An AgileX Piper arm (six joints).
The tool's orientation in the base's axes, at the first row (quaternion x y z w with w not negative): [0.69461, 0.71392, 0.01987, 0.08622]
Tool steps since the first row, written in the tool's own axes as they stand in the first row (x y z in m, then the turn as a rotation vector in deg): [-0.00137, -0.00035, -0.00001, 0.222, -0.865, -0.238]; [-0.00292, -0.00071, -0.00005, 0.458, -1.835, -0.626]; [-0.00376, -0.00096, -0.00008, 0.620, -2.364, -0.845]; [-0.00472, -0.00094, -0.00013, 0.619, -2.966, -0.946]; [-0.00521, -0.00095, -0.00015, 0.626, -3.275, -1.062]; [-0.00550, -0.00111, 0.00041, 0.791, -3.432, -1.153]
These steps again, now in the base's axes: [-0.00032, -0.00137, 0.00009, -0.895, 0.213, 0.085]; [-0.00065, -0.00293, 0.00022, -1.917, 0.450, 0.301]; [-0.00089, -0.00377, 0.00030, -2.476, 0.613, 0.422]; [-0.00085, -0.00472, 0.00044, -3.087, 0.601, 0.433]; [-0.00086, -0.00520, 0.00050, -3.410, 0.608, 0.500]; [-0.00092, -0.00555, -0.00004, -3.582, 0.775, 0.551]
